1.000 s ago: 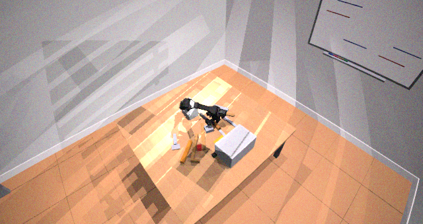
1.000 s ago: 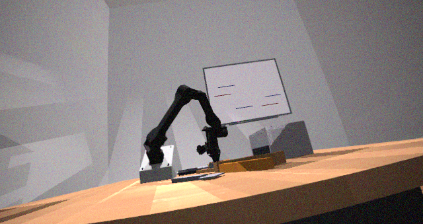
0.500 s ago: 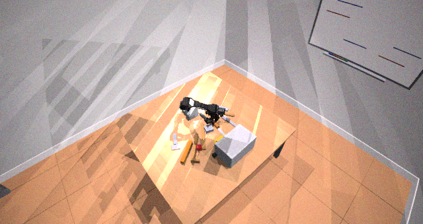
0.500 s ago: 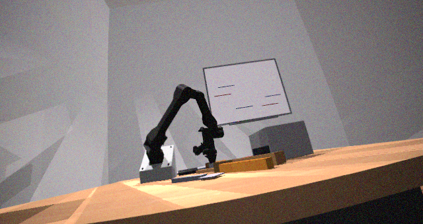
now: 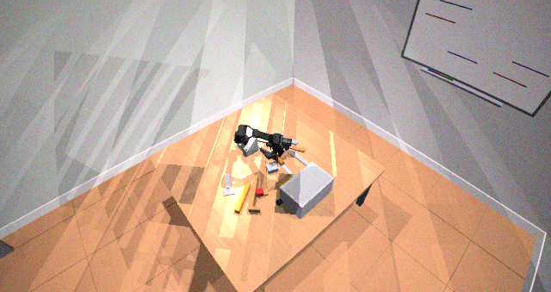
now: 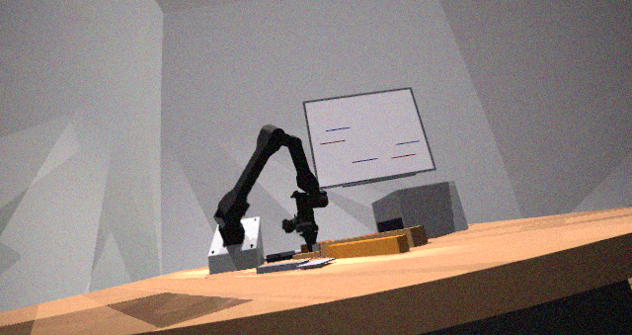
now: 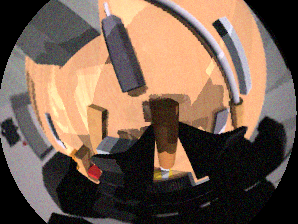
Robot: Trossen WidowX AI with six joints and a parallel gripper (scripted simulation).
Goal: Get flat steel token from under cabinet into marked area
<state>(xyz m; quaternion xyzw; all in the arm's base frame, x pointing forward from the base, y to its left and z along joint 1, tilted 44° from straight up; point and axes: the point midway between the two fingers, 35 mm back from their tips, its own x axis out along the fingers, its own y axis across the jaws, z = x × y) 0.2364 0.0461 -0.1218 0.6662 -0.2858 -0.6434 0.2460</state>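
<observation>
My gripper tip is now 5 cm short of the grey block, 9 cm to the left of it and 1 cm below it. Round my gripper tip: thin wooden stick: 8 cm ahead, 17 cm to the right; then red block: 17 cm ahead, 28 cm to the right, 1 cm above; then grey bar: 10 cm behind, 18 cm to the left.
</observation>
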